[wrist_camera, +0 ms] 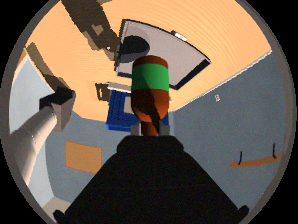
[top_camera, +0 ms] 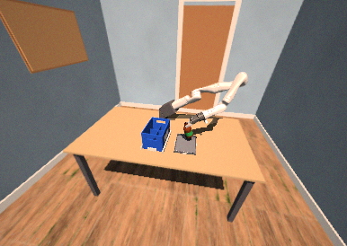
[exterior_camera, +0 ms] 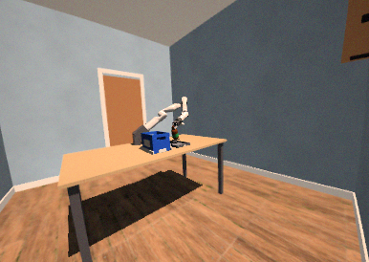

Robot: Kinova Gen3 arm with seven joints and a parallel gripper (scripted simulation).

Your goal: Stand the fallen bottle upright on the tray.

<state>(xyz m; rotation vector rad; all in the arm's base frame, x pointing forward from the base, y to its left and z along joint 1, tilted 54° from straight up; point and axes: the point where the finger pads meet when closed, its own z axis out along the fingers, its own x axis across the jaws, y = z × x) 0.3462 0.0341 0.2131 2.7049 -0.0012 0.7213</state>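
The bottle lies 1 cm behind my hand, 1 cm to the left of it and 5 cm below it. Also, from my hand: blue crate 5 cm ahead, 26 cm to the right, 11 cm below; tray 3 cm ahead, 1 cm to the left, 19 cm below.
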